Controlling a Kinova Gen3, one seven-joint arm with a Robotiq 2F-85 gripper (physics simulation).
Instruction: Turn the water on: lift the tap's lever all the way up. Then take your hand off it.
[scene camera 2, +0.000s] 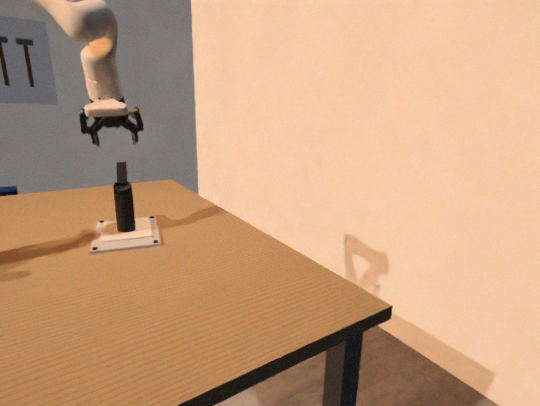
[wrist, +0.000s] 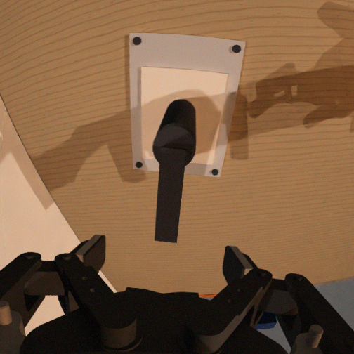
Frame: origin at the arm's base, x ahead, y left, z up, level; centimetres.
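Where they show: gripper, between the fingertips: (scene camera 2: 116, 143).
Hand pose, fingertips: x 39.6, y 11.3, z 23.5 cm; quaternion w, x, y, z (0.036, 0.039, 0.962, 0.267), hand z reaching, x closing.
Observation:
Each offset is from my fingertips to the centre of the thing. "spot": to the spot under its first point. Level surfaces: height alone.
The tap's dark round post @[spot: dx +0.5, dy -4.6, dz -17.1 cm] (scene camera 2: 125, 207) (wrist: 179, 117) stands upright on a pale square base plate @[spot: dx -6.5, dy -11.1, dz -25.1 cm] (scene camera 2: 100, 246) (wrist: 185, 52) on the table. Its flat dark lever @[dx +0.6, dy +2.1, dz -8.8 cm] (scene camera 2: 121, 172) (wrist: 170, 200) rises above the top of the post in the scene view; in the wrist view it reaches from the post's top toward the gripper. How far the lever leans is hard to tell exactly. My gripper (scene camera 2: 116, 143) (wrist: 164, 253) is wide open and empty. It hangs above the lever's tip, apart from it, with a gap between them in both views.
The wooden table @[dz -25.9 cm] (scene camera 2: 225, 300) (wrist: 280, 210) carries the base plate, fixed with dark screws at its corners. A pale wall (scene camera 2: 350, 125) runs along the table's right side in the scene view. A blue object (scene camera 2: 7, 190) (wrist: 266, 320) shows beyond the table's far edge.

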